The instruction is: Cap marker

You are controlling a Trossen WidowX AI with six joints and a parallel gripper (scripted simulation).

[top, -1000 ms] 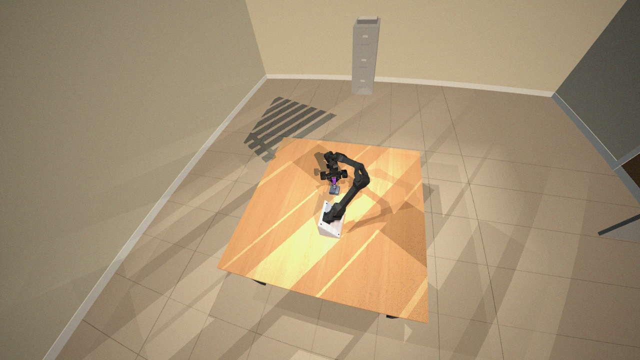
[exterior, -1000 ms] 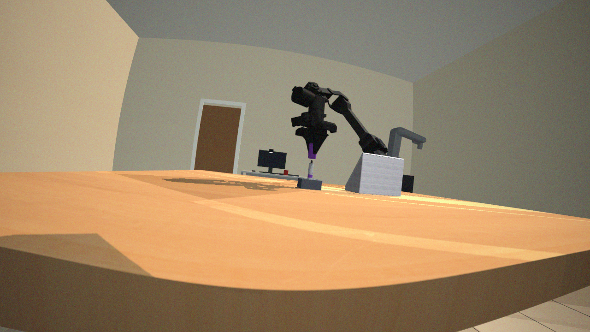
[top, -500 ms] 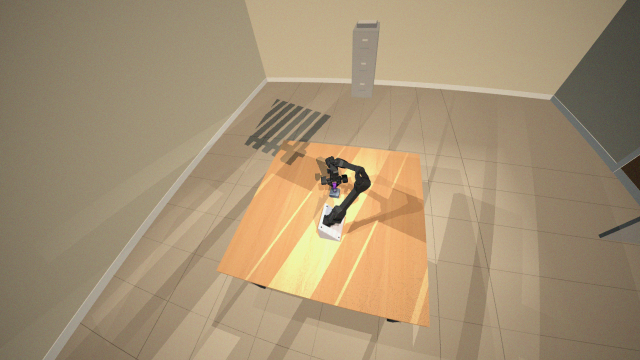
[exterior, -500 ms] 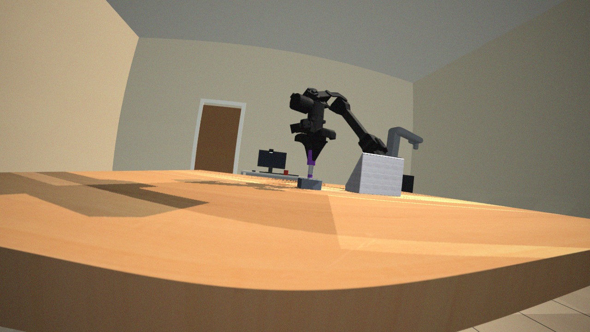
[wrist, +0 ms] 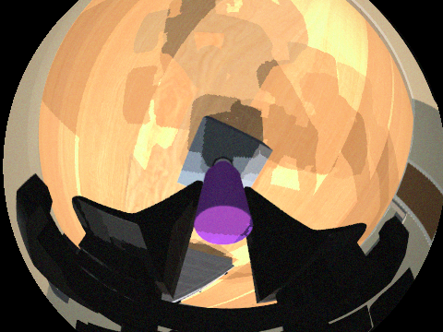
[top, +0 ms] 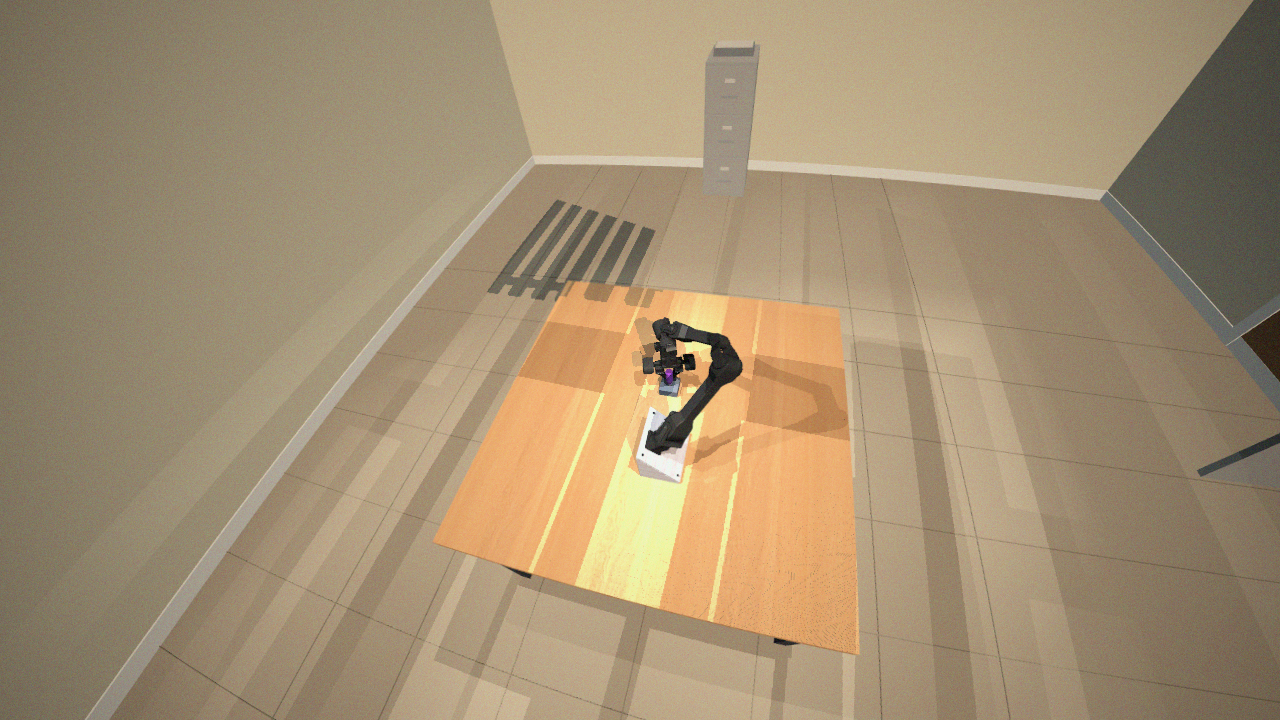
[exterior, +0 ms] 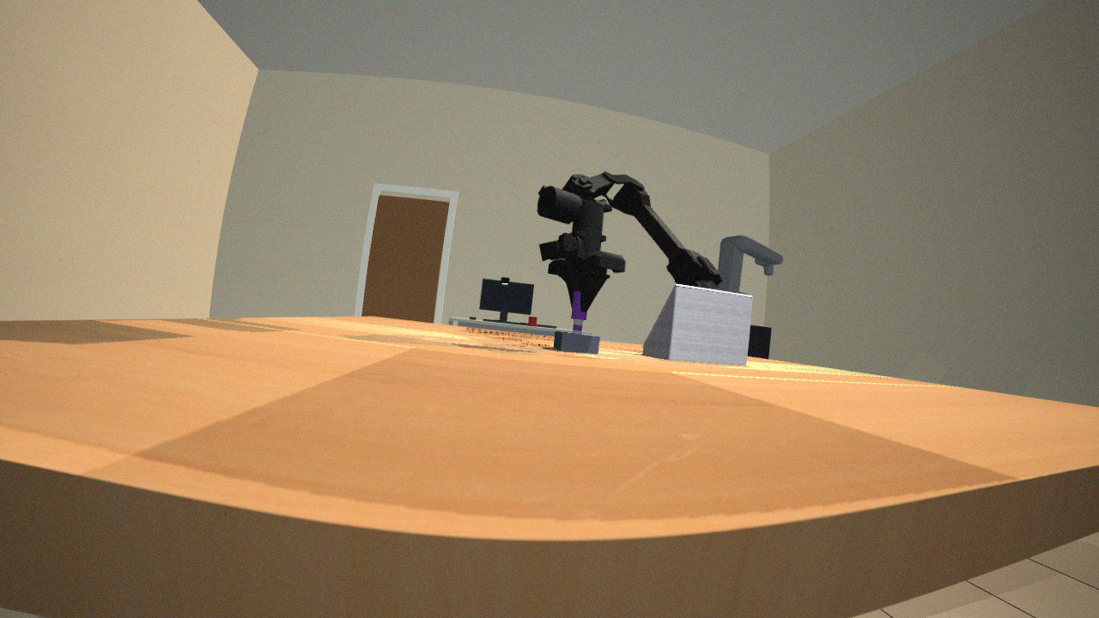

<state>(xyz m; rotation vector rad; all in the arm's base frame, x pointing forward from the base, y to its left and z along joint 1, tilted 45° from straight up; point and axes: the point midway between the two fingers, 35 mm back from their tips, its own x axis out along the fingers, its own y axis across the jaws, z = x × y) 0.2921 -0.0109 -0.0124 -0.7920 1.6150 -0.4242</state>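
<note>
Right now my gripper tip is 1 cm below the purple cap. Round my gripper tip: grey holder block: 6 cm below.
</note>
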